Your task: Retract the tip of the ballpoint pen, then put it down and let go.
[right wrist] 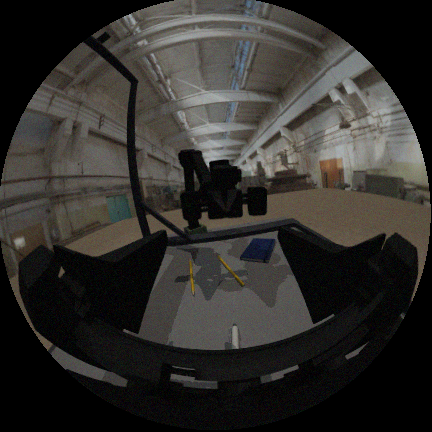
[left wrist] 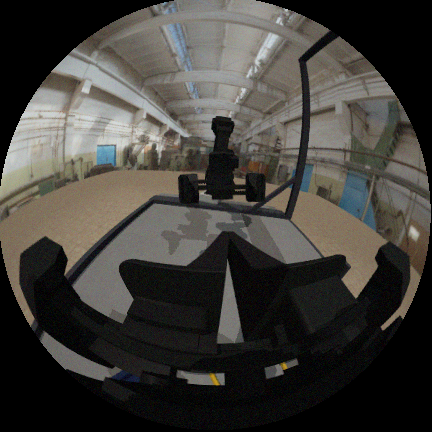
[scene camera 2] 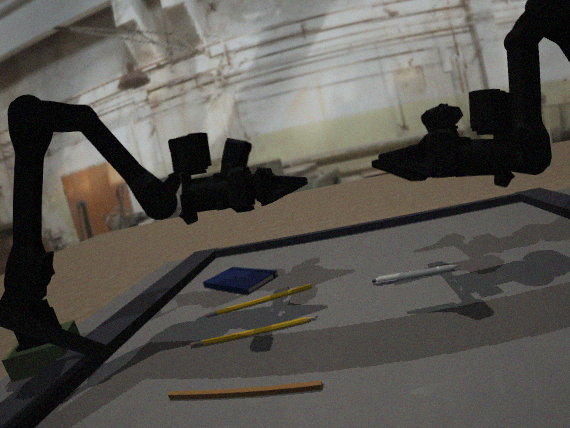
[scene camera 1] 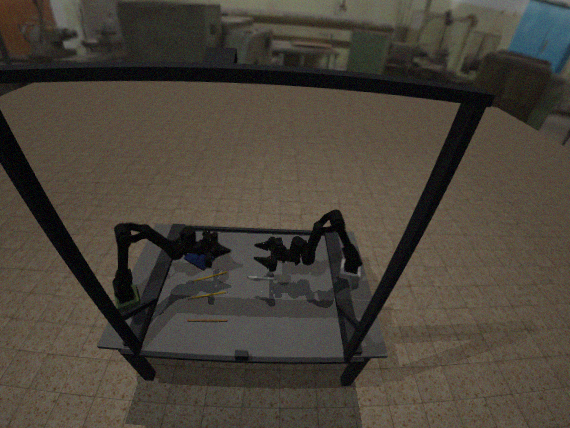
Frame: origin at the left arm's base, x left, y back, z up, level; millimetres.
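Seen in the pictures: left gripper, fingertip midpoint: (right wrist: 226, 213) (left wrist: 226, 236) (scene camera 2: 307, 180) (scene camera 1: 230, 250); right gripper, fingertip midpoint: (right wrist: 223, 234) (left wrist: 226, 190) (scene camera 2: 374, 161) (scene camera 1: 254, 251); left arm's base, link origin: (right wrist: 193, 226) (scene camera 1: 126, 296); right arm's base, link origin: (scene camera 1: 350, 267).
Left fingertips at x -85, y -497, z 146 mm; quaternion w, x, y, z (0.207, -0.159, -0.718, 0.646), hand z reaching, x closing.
Note:
Offsets run from my left fingertips to a thing's top centre. Level surfaces: height alone.
The white and grey ballpoint pen @(dx -86, dy -118, dz -173 mm) (scene camera 1: 260, 278) (scene camera 2: 415, 274) (right wrist: 235, 337) lies flat on the grey table @(dz -186 mm) (scene camera 1: 280, 340) (scene camera 2: 400, 390). Whether its tip is out is too small to tell. My right gripper (scene camera 1: 255, 252) (scene camera 2: 375, 164) is open and empty, raised above the table near the pen; its spread fingers show at both sides of the right wrist view. My left gripper (scene camera 1: 229, 250) (scene camera 2: 306, 181) (left wrist: 226, 236) is shut on nothing, its fingertips together, raised above the table to the left of the pen.
A blue notebook @(dx +182, dy +116, dz -174 mm) (scene camera 1: 197, 260) (scene camera 2: 241, 279) (right wrist: 258, 250) lies below the left gripper. Two yellow pencils @(dx +46, dy +113, dz -179 mm) (scene camera 2: 260, 300) @(dx -55, dy +151, dz -177 mm) (scene camera 2: 255, 332) lie in front of it. An orange-brown stick @(dx -176, dy +201, dz -179 mm) (scene camera 1: 207, 320) (scene camera 2: 245, 390) lies nearer the front. Dark frame posts (scene camera 1: 415, 225) rise at the table's sides.

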